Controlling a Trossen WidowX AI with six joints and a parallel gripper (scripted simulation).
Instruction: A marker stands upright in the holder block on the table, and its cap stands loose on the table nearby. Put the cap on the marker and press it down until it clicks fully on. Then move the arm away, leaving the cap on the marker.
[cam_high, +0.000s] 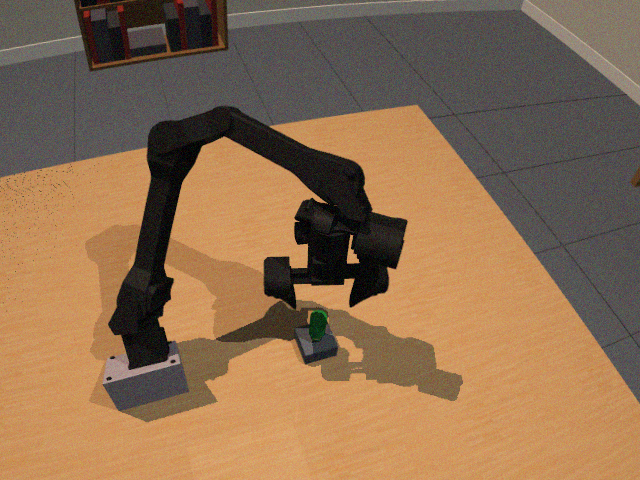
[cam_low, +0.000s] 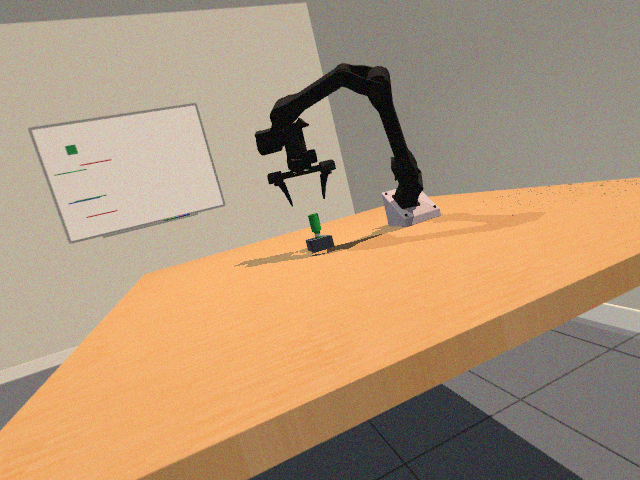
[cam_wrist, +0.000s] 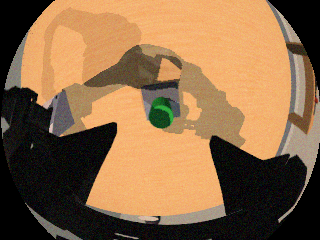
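Right now my gripper tip is 60 mm above the green cap. Round my gripper tip: dark grey holder block 120 mm below.
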